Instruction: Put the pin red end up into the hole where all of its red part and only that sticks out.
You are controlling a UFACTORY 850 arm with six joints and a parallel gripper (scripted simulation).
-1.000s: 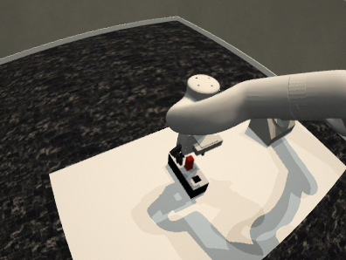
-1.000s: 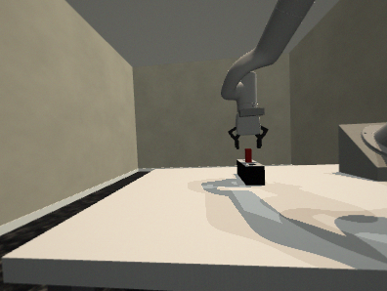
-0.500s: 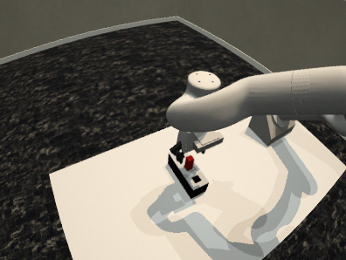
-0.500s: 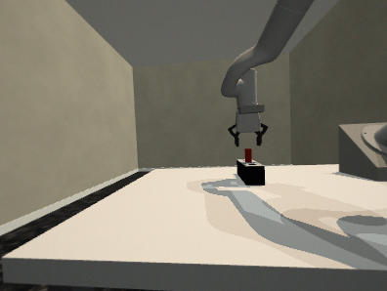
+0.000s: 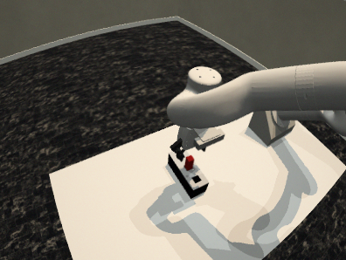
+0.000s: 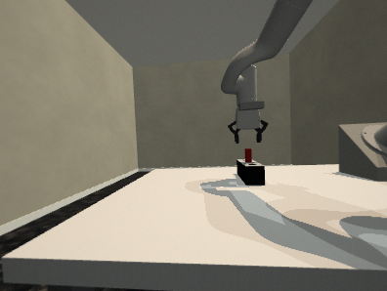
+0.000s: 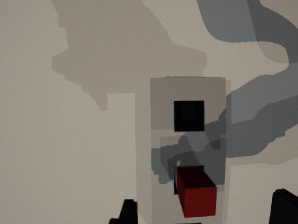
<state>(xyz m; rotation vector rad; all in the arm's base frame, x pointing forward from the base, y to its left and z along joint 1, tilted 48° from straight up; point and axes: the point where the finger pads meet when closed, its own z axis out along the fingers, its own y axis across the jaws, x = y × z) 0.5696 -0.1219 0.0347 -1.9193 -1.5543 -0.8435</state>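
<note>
Now: hand 60 mm above the pin. Also, from my hand: black block: 130 mm below.
</note>
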